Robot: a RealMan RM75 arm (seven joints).
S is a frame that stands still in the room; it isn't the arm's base.
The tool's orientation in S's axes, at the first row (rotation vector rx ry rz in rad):
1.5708 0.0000 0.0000
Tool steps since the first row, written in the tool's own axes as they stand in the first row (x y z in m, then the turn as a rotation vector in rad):
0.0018 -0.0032 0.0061 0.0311 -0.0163 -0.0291
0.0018 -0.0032 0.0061 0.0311 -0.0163 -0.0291
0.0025 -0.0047 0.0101 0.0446 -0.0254 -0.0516
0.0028 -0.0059 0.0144 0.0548 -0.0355 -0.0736
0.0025 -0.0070 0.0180 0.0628 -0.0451 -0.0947
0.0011 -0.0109 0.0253 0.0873 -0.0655 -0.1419
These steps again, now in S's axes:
0.0018 -0.0061 -0.0032 0.0311 0.0291 -0.0163
0.0018 -0.0061 -0.0032 0.0311 0.0291 -0.0163
0.0025 -0.0101 -0.0047 0.0446 0.0516 -0.0254
0.0028 -0.0144 -0.0059 0.0548 0.0736 -0.0355
0.0025 -0.0180 -0.0070 0.0628 0.0947 -0.0451
0.0011 -0.0253 -0.0109 0.0873 0.1419 -0.0655

